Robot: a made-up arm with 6 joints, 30 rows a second.
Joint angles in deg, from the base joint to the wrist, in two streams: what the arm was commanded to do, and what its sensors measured. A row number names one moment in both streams.
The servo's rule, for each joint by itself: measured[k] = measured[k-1] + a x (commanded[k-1-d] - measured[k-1]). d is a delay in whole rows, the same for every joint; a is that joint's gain. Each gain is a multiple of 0.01, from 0.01 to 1. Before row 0 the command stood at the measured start. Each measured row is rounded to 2 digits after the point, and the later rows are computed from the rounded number. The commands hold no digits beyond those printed.
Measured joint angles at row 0:
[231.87, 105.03, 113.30, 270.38, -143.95, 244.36]
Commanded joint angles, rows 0 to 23:
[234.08, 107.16, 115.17, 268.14, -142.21, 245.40]
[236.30, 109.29, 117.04, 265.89, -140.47, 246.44]
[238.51, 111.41, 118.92, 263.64, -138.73, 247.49]
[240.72, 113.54, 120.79, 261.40, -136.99, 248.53]
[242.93, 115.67, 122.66, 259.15, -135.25, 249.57]
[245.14, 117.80, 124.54, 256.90, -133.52, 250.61]
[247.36, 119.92, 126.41, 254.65, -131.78, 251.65]
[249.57, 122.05, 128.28, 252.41, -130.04, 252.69]
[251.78, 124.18, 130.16, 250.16, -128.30, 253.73]
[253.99, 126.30, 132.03, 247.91, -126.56, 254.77]
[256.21, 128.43, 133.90, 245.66, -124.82, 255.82]
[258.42, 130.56, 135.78, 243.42, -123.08, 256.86]
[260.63, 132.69, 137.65, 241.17, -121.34, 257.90]
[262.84, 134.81, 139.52, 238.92, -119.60, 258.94]
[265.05, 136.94, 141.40, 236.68, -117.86, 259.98]
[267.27, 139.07, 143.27, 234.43, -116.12, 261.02]
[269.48, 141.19, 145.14, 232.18, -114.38, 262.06]
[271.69, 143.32, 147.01, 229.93, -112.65, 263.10]
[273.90, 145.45, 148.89, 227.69, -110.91, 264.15]
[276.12, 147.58, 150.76, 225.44, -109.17, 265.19]
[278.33, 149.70, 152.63, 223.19, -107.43, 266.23]
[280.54, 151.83, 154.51, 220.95, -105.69, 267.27]
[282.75, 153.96, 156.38, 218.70, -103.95, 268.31]
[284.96, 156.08, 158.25, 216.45, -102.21, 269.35]
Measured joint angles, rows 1 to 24:
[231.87, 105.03, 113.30, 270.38, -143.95, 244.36]
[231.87, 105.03, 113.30, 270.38, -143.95, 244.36]
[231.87, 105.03, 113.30, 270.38, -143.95, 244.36]
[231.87, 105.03, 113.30, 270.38, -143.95, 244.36]
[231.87, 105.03, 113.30, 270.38, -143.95, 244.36]
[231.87, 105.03, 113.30, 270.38, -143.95, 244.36]
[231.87, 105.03, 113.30, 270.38, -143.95, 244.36]
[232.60, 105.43, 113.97, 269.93, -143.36, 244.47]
[233.82, 106.16, 115.08, 269.12, -142.38, 244.69]
[235.37, 107.16, 116.46, 268.02, -141.14, 245.00]
[237.14, 108.37, 118.02, 266.70, -139.73, 245.39]
[239.05, 109.76, 119.69, 265.19, -138.21, 245.85]
[241.06, 111.29, 121.44, 263.53, -136.62, 246.37]
[243.14, 112.93, 123.23, 261.75, -134.97, 246.95]
[245.26, 114.66, 125.05, 259.88, -133.29, 247.58]
[247.41, 116.47, 126.89, 257.94, -131.59, 248.26]
[249.58, 118.34, 128.74, 255.93, -129.88, 248.98]
[251.77, 120.26, 130.60, 253.88, -128.16, 249.73]
[253.96, 122.22, 132.46, 251.79, -126.43, 250.51]
[256.16, 124.21, 134.33, 249.67, -124.70, 251.32]
[258.36, 126.22, 136.20, 247.52, -122.97, 252.16]
[260.57, 128.26, 138.07, 245.35, -121.23, 253.02]
[262.78, 130.31, 139.94, 243.17, -119.49, 253.90]
[264.99, 132.38, 141.81, 240.97, -117.75, 254.80]
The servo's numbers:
d 7
a 0.33 0.19 0.36 0.20 0.34 0.11

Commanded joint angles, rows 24 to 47:
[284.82, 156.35, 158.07, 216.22, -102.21, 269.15]
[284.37, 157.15, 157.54, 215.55, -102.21, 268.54]
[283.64, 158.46, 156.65, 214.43, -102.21, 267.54]
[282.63, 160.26, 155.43, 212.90, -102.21, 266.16]
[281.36, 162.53, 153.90, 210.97, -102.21, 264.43]
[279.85, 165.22, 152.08, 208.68, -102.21, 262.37]
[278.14, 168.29, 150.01, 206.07, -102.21, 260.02]
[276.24, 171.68, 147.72, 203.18, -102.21, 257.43]
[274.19, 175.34, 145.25, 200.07, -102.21, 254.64]
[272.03, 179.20, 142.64, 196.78, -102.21, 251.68]
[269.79, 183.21, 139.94, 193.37, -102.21, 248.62]
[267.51, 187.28, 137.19, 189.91, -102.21, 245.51]
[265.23, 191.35, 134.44, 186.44, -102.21, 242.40]
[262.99, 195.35, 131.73, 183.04, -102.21, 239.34]
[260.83, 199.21, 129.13, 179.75, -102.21, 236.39]
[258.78, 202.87, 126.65, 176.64, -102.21, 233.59]
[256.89, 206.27, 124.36, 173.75, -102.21, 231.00]
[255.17, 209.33, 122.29, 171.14, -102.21, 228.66]
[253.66, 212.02, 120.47, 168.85, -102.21, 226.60]
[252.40, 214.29, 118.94, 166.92, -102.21, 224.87]
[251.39, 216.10, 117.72, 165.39, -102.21, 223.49]
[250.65, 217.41, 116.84, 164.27, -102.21, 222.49]
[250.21, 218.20, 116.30, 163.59, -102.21, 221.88]
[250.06, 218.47, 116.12, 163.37, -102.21, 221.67]
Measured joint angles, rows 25 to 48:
[267.20, 134.46, 143.68, 238.76, -116.02, 255.71]
[269.41, 136.55, 145.56, 236.55, -114.28, 256.64]
[271.62, 138.65, 147.43, 234.33, -112.54, 257.58]
[273.83, 140.75, 149.30, 232.10, -110.80, 258.53]
[276.04, 142.86, 151.18, 229.87, -109.06, 259.49]
[278.25, 144.97, 153.05, 227.64, -107.32, 260.46]
[280.46, 147.08, 154.92, 225.40, -105.58, 261.44]
[281.90, 148.84, 156.05, 223.56, -104.43, 262.29]
[282.72, 150.42, 156.59, 221.96, -103.68, 262.98]
[283.02, 151.95, 156.61, 220.45, -103.18, 263.48]
[282.89, 153.53, 156.19, 218.94, -102.85, 263.77]
[282.39, 155.24, 155.37, 217.35, -102.63, 263.84]
[281.55, 157.14, 154.19, 215.62, -102.49, 263.68]
[280.42, 159.26, 152.69, 213.71, -102.39, 263.28]
[279.04, 161.62, 150.90, 211.60, -102.33, 262.64]
[277.44, 164.23, 148.87, 209.29, -102.29, 261.76]
[275.65, 167.07, 146.63, 206.79, -102.26, 260.65]
[273.72, 170.14, 144.22, 204.11, -102.24, 259.33]
[271.67, 173.40, 141.69, 201.27, -102.23, 257.81]
[269.54, 176.81, 139.08, 198.30, -102.22, 256.11]
[267.38, 180.33, 136.43, 195.25, -102.22, 254.27]
[265.22, 183.92, 133.80, 192.15, -102.22, 252.30]
[263.09, 187.52, 131.23, 189.05, -102.22, 250.24]
[261.04, 191.08, 128.76, 185.99, -102.22, 248.12]

